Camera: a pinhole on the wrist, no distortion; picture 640 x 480 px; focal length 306.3 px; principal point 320.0 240.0 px. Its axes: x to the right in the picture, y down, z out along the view. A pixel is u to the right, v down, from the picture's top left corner.
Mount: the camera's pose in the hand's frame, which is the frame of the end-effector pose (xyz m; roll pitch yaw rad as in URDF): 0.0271 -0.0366 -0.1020 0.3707 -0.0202 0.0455
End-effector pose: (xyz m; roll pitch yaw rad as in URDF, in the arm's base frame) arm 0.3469 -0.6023 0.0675 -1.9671 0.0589 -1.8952
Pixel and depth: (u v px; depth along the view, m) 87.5 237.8 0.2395
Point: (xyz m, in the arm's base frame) 0.5457 -0.5108 0.1544
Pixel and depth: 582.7 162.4 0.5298
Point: 0.6188 -1.2166 0.2098
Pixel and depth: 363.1 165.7 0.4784
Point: 0.6925 -0.8336 0.2350
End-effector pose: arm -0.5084 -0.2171 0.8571 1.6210 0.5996 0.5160
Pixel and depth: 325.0 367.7 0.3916
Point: -0.3536 -0.4977 0.8082
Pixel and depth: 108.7 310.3 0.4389
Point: -0.6121 -0.6566 0.9064
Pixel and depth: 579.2 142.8 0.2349
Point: -0.3939 -0.2495 0.5739
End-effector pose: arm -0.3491 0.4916 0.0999 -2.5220 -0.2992 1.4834
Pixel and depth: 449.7 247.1 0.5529
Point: -0.7404 0.8393 -0.0334
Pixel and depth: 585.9 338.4 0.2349
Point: -0.4479 0.7460 0.0747
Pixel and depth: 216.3 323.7 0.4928
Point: -0.6665 0.4583 -0.2026
